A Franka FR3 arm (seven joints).
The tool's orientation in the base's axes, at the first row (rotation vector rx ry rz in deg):
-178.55, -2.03, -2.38
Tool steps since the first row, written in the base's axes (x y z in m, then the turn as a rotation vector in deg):
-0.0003, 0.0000, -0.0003, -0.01, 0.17, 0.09
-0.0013, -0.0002, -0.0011, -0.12, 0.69, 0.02
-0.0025, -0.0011, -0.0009, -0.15, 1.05, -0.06
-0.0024, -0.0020, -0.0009, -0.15, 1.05, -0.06
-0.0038, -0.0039, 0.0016, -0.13, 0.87, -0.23
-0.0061, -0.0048, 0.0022, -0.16, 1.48, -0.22
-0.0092, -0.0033, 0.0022, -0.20, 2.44, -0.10
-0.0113, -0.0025, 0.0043, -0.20, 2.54, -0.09
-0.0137, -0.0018, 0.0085, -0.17, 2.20, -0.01
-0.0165, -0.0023, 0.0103, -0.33, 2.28, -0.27
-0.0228, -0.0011, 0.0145, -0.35, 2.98, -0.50
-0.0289, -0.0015, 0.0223, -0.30, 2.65, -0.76
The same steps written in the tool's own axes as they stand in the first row. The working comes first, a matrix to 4 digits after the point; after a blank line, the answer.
The tool's axes in the first row as the columns of a matrix, in the base's axes (used below as rounded here):
0.9994, 0.0231, 0.0264
0.0224, -0.9994, 0.0251
0.0269, -0.0245, -0.9993

-0.0003, 0.0000, 0.0003, 0.00, -0.17, -0.09
-0.0013, 0.0002, 0.0011, -0.10, -0.69, -0.01
-0.0025, 0.0011, 0.0008, -0.13, -1.05, 0.08
-0.0025, 0.0020, 0.0008, -0.13, -1.05, 0.08
-0.0038, 0.0038, -0.0018, -0.12, -0.87, 0.25
-0.0061, 0.0046, -0.0025, -0.13, -1.48, 0.25
-0.0092, 0.0030, -0.0025, -0.15, -2.44, 0.16
-0.0112, 0.0021, -0.0047, -0.15, -2.54, 0.15
-0.0135, 0.0013, -0.0089, -0.12, -2.20, 0.06
-0.0163, 0.0017, -0.0108, -0.29, -2.28, 0.32
-0.0224, 0.0002, -0.0151, -0.30, -2.97, 0.57
-0.0283, 0.0003, -0.0231, -0.26, -2.64, 0.82

